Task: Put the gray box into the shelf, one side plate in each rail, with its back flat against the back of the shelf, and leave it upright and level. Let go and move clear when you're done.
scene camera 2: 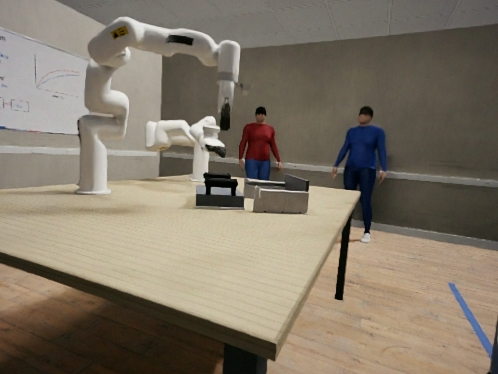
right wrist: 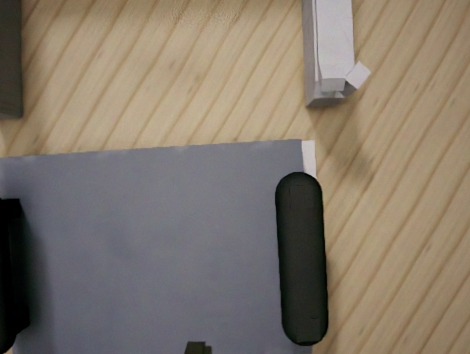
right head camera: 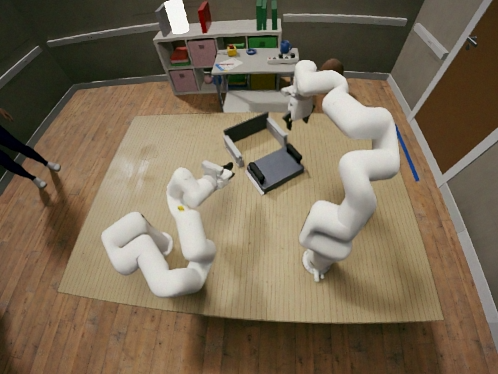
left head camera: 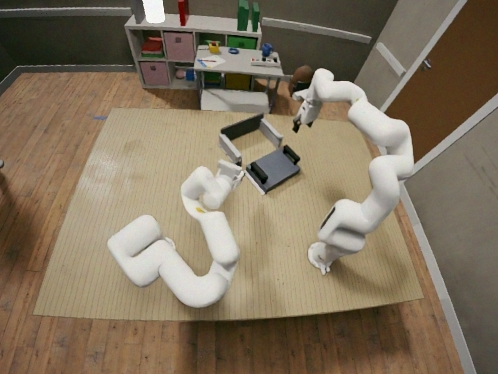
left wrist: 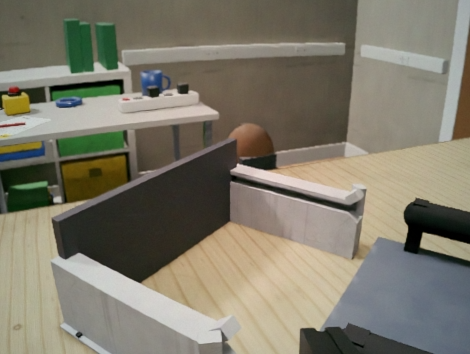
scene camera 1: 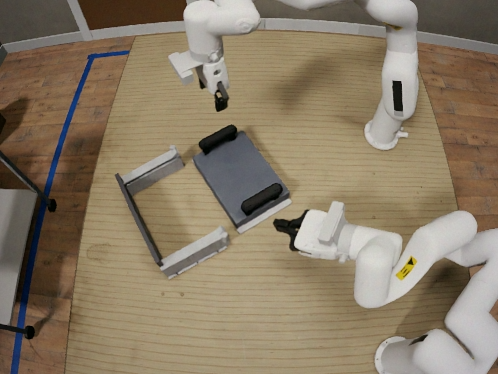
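Seen in the pictures: left gripper, fingertip midpoint: (scene camera 2: pixel 224 155) (right head camera: pixel 231 164) (left head camera: pixel 238 164) (scene camera 1: pixel 275 224); right gripper, fingertip midpoint: (scene camera 2: pixel 224 129) (right head camera: pixel 297 125) (left head camera: pixel 301 128) (scene camera 1: pixel 213 97); left arm's base, link origin: (scene camera 2: pixel 199 181) (right head camera: pixel 161 245) (scene camera 1: pixel 394 358); right arm's base, link origin: (scene camera 2: pixel 93 192) (right head camera: pixel 316 260) (left head camera: pixel 320 255) (scene camera 1: pixel 381 134).
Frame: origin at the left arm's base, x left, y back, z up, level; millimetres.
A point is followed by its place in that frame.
Note:
The gray box (left head camera: pixel 276 171) {z 50, x -543, y -439 mm} (right head camera: pixel 278 170) {z 51, x -550, y -443 mm} (scene camera 1: pixel 240 175) {z 50, x -526, y -466 mm} (scene camera 2: pixel 220 201) {z 27, x -637, y -545 mm} (left wrist: pixel 400 287) {z 50, x -539, y -525 mm} (right wrist: pixel 160 240) {z 50, x -531, y -485 mm} lies flat on the table, with two black handles on top and a pale side plate along one edge. The shelf (left head camera: pixel 243 128) {z 64, x -359, y -734 mm} (right head camera: pixel 247 127) {z 76, x -355, y -732 mm} (scene camera 1: pixel 141 220) {z 86, x -353, y -729 mm} (scene camera 2: pixel 281 201) {z 43, x -540, y -748 mm} (left wrist: pixel 150 210) {z 86, x -332, y -716 mm} (right wrist: pixel 334 42) {z 82, x -564, y -688 mm} stands apart from it: a dark back and two pale rails, open towards the box. My left gripper (right head camera: pixel 230 169) {z 190, x -326, y -365 mm} (scene camera 1: pixel 278 225) {z 190, x -326, y -365 mm} is shut and empty, beside the nearer handle. My right gripper (left head camera: pixel 303 126) {z 289, x -620, y -533 mm} (right head camera: pixel 297 123) {z 289, x -620, y -533 mm} (scene camera 1: pixel 212 96) {z 289, x -620, y -533 mm} (scene camera 2: pixel 225 120) {z 289, x -620, y -533 mm} is open and empty, raised beyond the far handle.
A small desk (left head camera: pixel 235 62) (right head camera: pixel 257 62) and a cube shelf unit (left head camera: pixel 196 21) stand beyond the table (left head camera: pixel 140 200) {z 0, x 153, y -246 mm} (scene camera 1: pixel 300 325) {z 0, x -103, y -277 mm}. Two people (scene camera 2: pixel 260 140) (scene camera 2: pixel 366 145) stand beyond the table in scene camera 2.

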